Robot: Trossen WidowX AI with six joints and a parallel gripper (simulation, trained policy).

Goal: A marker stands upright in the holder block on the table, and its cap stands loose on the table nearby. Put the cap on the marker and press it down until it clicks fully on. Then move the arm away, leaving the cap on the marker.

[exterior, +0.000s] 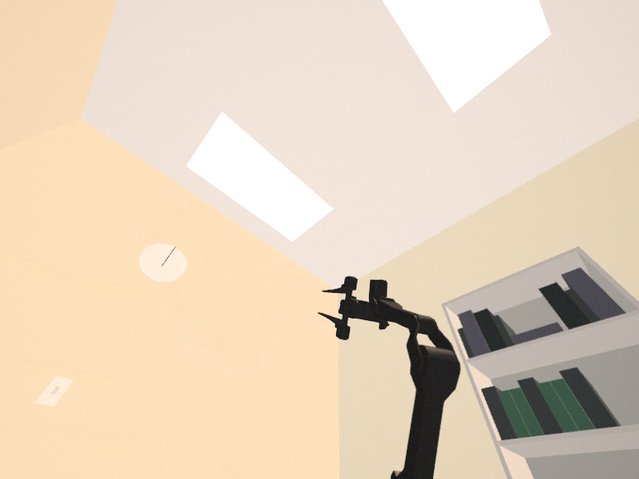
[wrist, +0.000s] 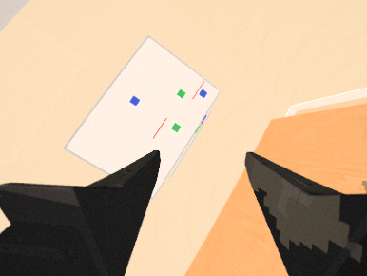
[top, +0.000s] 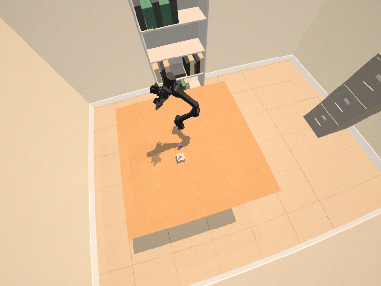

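Now: the purple cap 8 cm ahead of my gripper tip, 7 cm to the left of it and 51 cm below it.
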